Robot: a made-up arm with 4 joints.
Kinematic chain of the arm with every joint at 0, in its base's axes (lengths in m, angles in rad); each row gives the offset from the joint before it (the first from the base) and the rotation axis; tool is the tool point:
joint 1: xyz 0 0 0.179 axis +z
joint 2: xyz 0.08 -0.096 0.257 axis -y
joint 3: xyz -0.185 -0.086 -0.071 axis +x
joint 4: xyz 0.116 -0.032 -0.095 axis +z
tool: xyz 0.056 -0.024 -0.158
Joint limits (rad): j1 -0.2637..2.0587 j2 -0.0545..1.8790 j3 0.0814..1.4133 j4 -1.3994..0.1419
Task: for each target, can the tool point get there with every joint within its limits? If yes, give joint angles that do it. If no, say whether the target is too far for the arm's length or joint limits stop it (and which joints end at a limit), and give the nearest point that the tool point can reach.
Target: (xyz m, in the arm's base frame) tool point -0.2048 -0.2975 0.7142
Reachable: no: joint limits stop it (at a limit: joint 1, joint 2, joint 3, joint 4) | nearest point -0.1628 0.1780 0.4742 | short by 0.534 m
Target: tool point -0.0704 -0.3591 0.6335
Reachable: no: joint limits stop it (at a limit: joint 1, joint 2, joint 3) | nearest point 0.3257 -0.3177 0.5211 | short by 0.414 m
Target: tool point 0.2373 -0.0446 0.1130
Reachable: yes | joints 0.4111 0.5709 0.5239 -1.2447
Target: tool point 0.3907 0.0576 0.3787
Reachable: yes | joints 0.3235 1.4977 0.7508 -0.5660
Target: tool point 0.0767 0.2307 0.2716
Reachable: yes | joints 1.0918 0.9860 1.3029 -0.8268
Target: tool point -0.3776 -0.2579 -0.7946
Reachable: no: too far | nearest point -0.0778 -0.2062 0.1037 | short by 0.948 m
